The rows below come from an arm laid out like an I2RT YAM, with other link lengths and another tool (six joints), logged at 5 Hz.
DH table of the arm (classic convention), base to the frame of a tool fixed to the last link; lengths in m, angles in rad. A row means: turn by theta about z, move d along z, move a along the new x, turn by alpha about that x. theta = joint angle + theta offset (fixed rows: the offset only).
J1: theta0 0, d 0.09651, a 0.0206, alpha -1.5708
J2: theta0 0, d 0, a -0.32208, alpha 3.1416
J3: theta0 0.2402, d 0, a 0.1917, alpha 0
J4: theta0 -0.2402, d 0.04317, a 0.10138, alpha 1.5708
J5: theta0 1.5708, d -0.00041, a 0, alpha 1.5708
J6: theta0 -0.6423, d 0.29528, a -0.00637, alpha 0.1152
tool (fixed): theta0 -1.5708, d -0.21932, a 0, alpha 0
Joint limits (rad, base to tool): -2.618..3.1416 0..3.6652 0..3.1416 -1.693..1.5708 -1.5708..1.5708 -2.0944..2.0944
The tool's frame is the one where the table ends.
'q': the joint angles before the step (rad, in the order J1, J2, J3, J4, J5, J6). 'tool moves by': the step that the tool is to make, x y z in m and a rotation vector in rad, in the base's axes. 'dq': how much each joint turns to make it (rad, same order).
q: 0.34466 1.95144 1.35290 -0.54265 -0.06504 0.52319
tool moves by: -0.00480 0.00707 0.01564 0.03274 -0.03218 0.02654
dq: 0.01794 -0.04196 0.00459 -0.00496 -0.02136 0.00077
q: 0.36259 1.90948 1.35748 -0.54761 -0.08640 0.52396
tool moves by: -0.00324 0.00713 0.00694 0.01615 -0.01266 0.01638
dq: 0.01908 -0.01756 0.00380 -0.00304 -0.00801 0.00725
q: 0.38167 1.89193 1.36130 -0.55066 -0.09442 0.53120
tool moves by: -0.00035 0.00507 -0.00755 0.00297 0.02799 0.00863
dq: 0.01029 0.02175 -0.00001 -0.00229 -0.01106 0.00762
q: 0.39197 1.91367 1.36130 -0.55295 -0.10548 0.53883
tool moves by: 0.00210 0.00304 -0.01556 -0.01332 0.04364 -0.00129
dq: 0.00459 0.04463 -0.00004 0.00003 -0.00151 0.00727
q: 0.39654 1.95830 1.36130 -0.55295 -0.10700 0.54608
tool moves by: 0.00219 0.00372 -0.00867 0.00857 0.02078 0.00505
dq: 0.00345 0.02670 -0.00004 0.01148 -0.01526 0.00497
